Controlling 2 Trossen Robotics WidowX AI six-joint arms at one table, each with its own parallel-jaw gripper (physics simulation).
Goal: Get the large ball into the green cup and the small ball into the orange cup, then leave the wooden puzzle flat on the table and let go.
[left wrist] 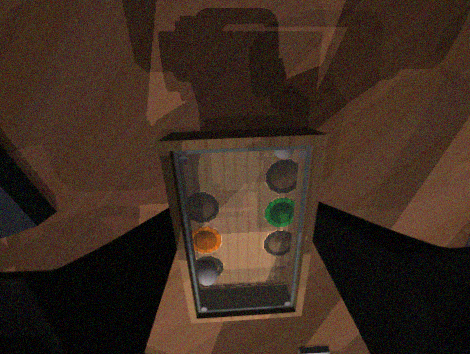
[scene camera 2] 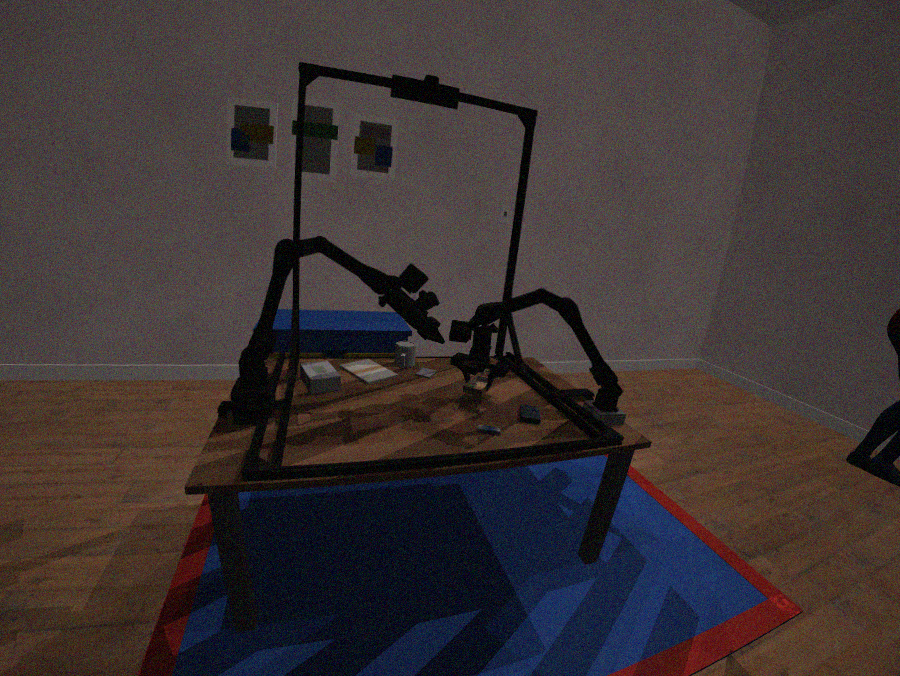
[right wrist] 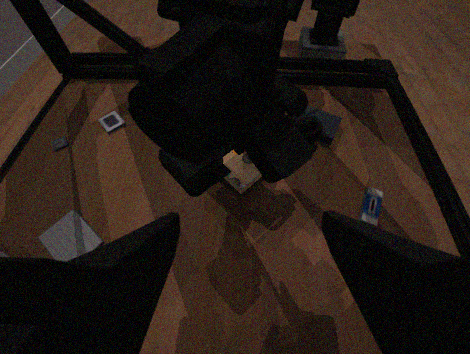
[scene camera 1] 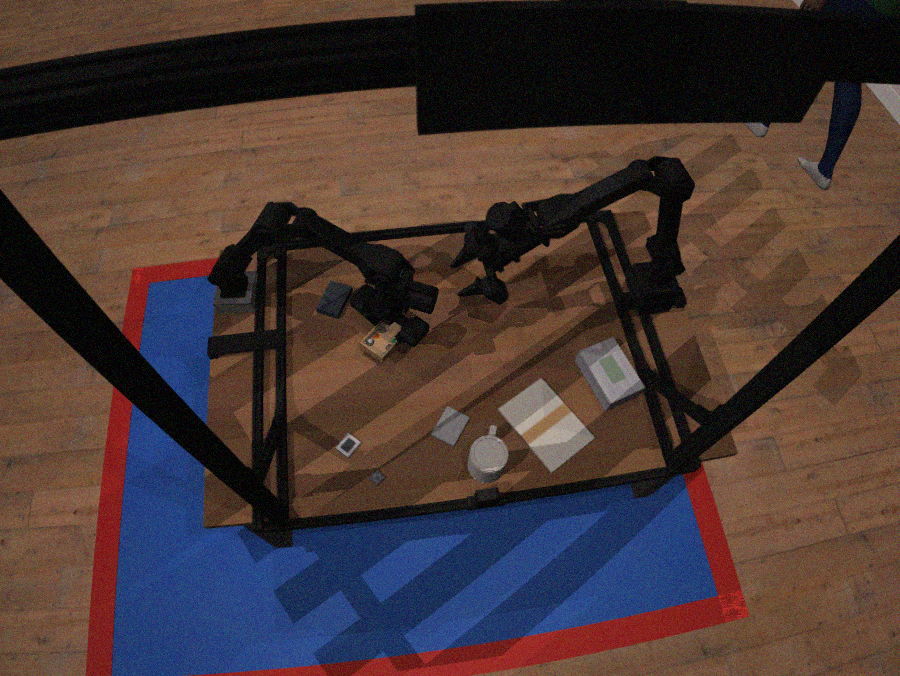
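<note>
The wooden puzzle is a shallow box with a clear lid. My left gripper is shut on its long sides; the clearance under it is unclear. In the left wrist view, the green cup is at the right, between two dark cups. The orange cup is at the left. The large ball is at the dark cup below the orange one. A pale round spot at the upper right edge may be the small ball. My right gripper is open and empty, apart from the puzzle.
A dark box lies beside my left arm. A blue-and-white block lies near it. A white mug, an open book and a grey box stand or lie farther off. Black frame bars edge the table.
</note>
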